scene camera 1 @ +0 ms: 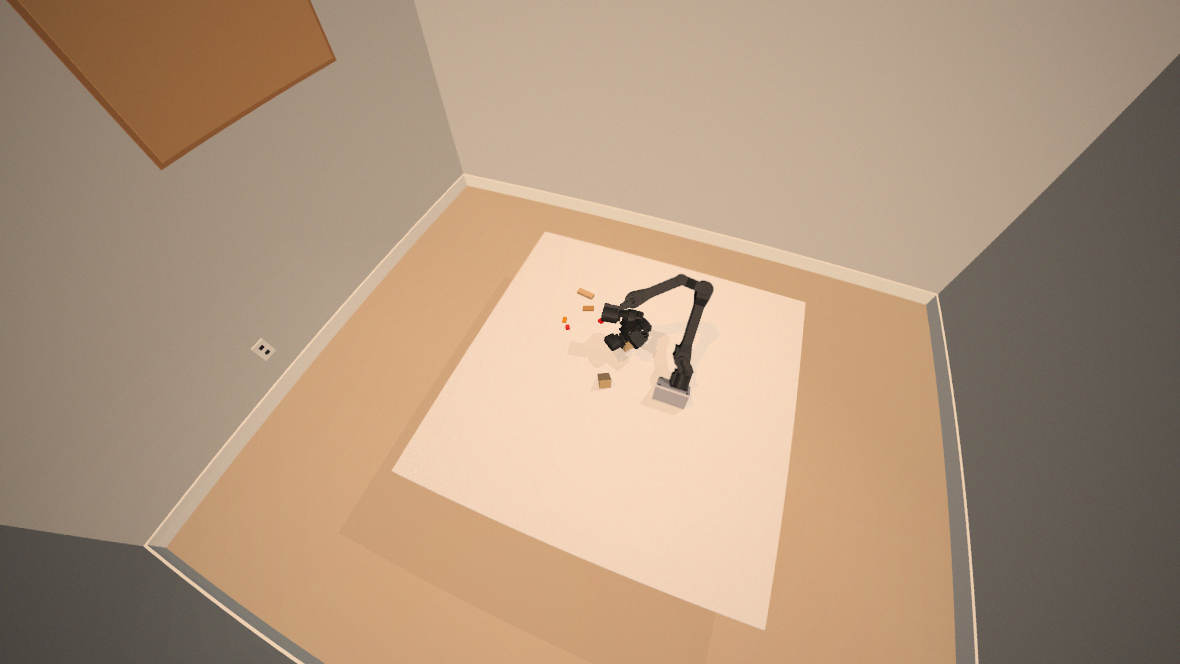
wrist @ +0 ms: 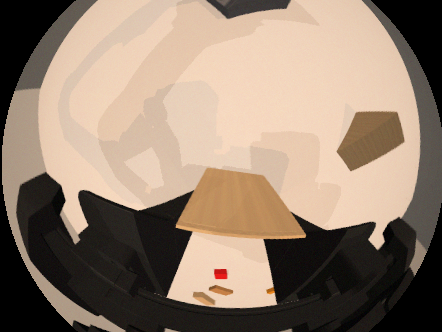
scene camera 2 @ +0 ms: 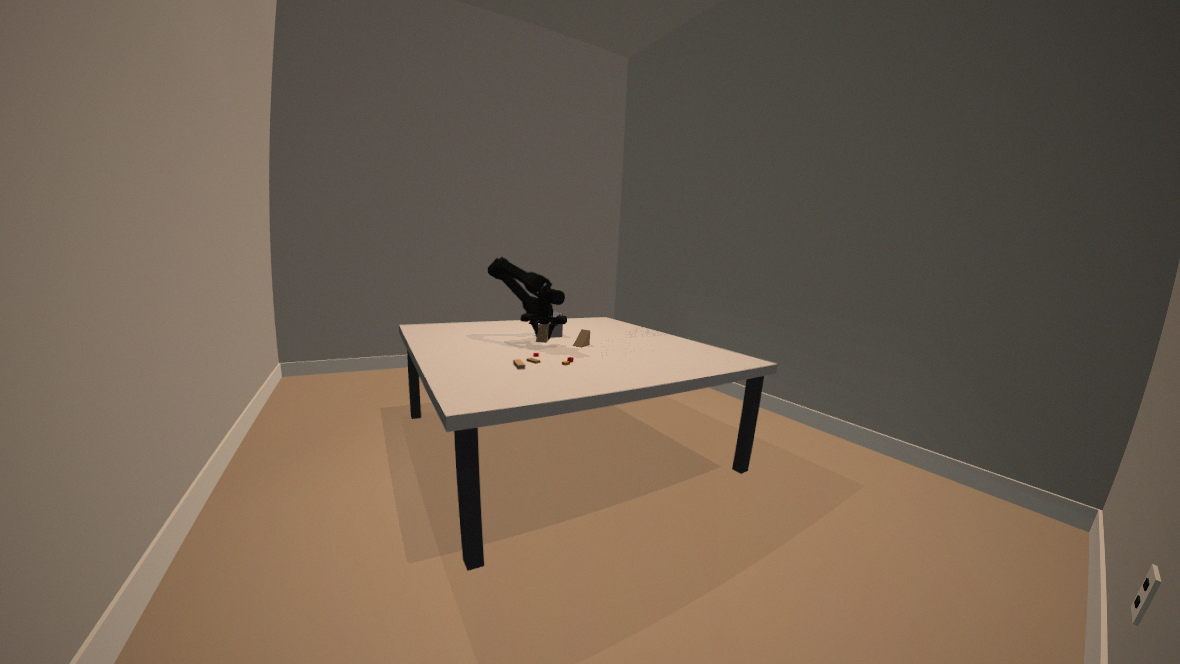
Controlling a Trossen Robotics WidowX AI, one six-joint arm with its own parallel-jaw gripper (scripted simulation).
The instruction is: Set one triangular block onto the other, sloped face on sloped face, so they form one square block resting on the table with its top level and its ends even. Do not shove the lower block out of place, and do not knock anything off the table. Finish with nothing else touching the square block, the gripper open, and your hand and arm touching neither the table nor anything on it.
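What my gripper (scene camera 1: 626,345), seen again at (wrist: 231,197), is carrying is a triangular block (wrist: 228,203). There is another triangular block here as well (wrist: 371,135).
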